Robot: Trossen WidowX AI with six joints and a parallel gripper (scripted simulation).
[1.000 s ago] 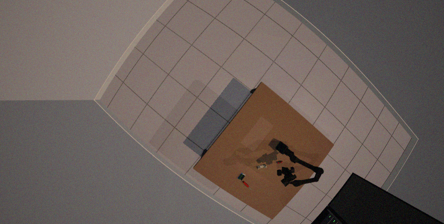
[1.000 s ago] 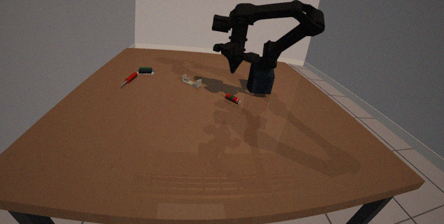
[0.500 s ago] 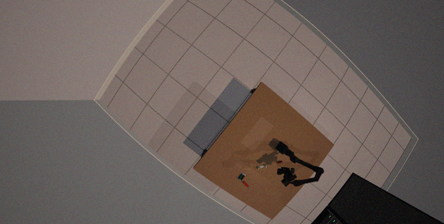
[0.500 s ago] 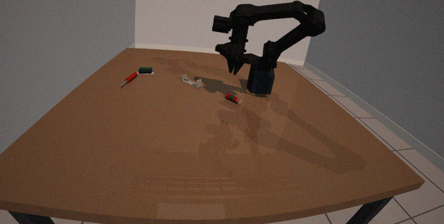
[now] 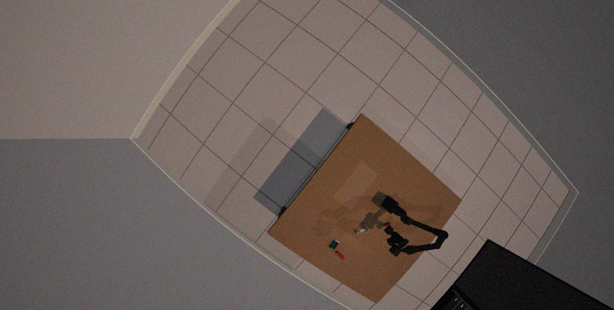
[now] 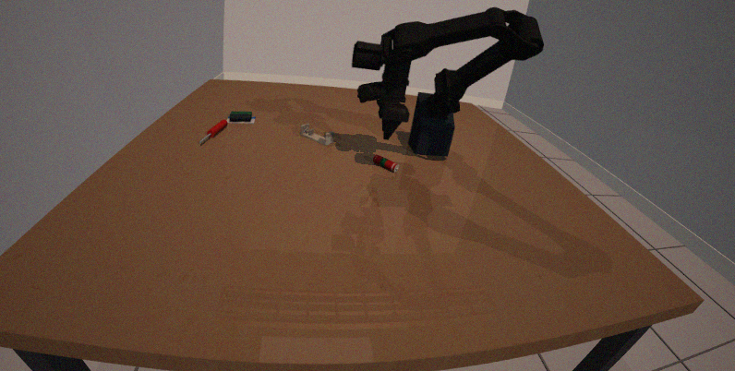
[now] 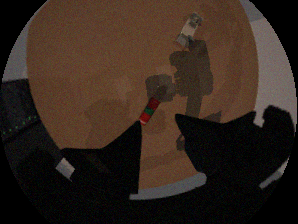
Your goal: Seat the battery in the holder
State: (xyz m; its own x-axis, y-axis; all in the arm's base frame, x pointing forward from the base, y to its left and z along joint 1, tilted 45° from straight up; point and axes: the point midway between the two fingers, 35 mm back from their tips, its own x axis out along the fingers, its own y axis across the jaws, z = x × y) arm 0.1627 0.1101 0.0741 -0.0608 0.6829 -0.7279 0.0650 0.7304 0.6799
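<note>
Now: gripper tip 10 mm past the battery, 10 mm to the right of it and 70 mm above it. From my gripper tip the other things lie so: red-handled screwdriver 460 mm ahead, 90 mm to the right, 70 mm below; white card 420 mm ahead, 240 mm to the right, 70 mm below.
</note>
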